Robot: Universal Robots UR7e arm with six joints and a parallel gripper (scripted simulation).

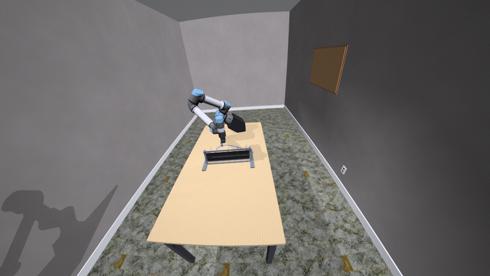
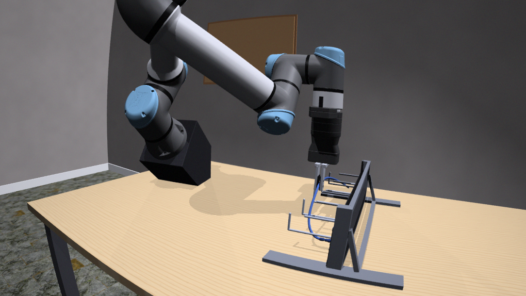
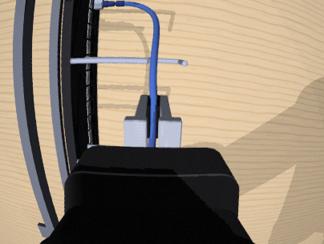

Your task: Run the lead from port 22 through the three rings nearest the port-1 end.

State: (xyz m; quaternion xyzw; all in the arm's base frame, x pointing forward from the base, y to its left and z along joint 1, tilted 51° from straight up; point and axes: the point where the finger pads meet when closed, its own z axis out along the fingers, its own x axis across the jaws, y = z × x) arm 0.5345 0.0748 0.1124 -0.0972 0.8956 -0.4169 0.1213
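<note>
Now: the grey rack 90 mm ahead of my hand, 70 mm to the left of it and 60 mm below it.
</note>
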